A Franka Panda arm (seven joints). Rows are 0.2 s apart.
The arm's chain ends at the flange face. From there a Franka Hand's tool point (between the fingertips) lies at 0.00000 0.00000 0.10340 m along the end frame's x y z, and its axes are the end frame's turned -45 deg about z.
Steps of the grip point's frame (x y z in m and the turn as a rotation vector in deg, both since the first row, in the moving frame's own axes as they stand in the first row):
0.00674, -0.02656, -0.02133, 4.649, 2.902, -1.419
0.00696, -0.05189, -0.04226, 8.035, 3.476, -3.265
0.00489, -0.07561, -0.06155, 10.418, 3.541, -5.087
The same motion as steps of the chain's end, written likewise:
-0.01167, -0.01395, -0.02086, 5.339, -1.235, -1.419
-0.02556, -0.02715, -0.04106, 8.140, -3.224, -3.265
-0.04051, -0.03963, -0.05965, 9.871, -4.863, -5.087

